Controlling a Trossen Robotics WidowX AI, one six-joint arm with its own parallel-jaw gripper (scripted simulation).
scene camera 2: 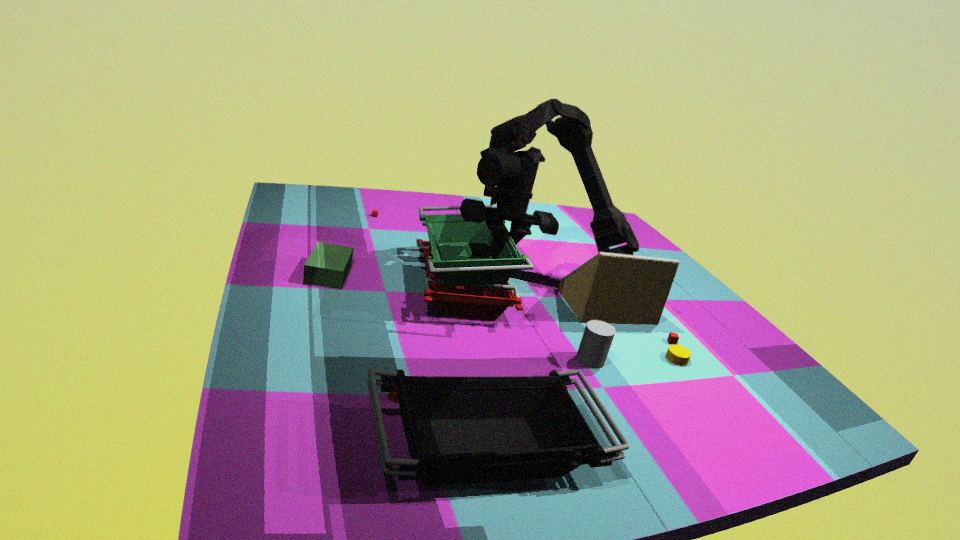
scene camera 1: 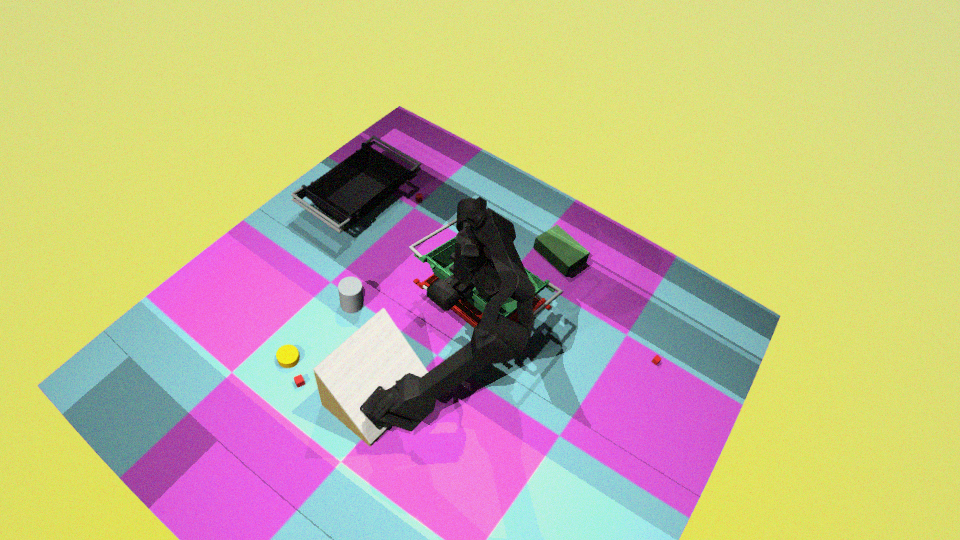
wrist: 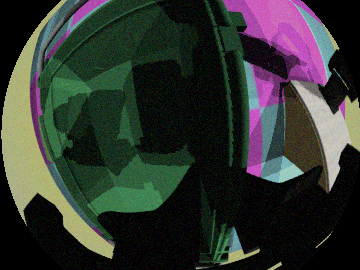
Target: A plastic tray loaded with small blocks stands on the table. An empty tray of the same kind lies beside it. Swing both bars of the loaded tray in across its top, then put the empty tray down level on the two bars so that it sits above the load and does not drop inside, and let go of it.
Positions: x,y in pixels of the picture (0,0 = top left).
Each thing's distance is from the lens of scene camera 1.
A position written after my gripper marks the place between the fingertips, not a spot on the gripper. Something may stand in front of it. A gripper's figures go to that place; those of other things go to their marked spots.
my gripper [scene camera 1: 464,297]: 1.39 m
green tray [scene camera 1: 439,259]: 1.43 m
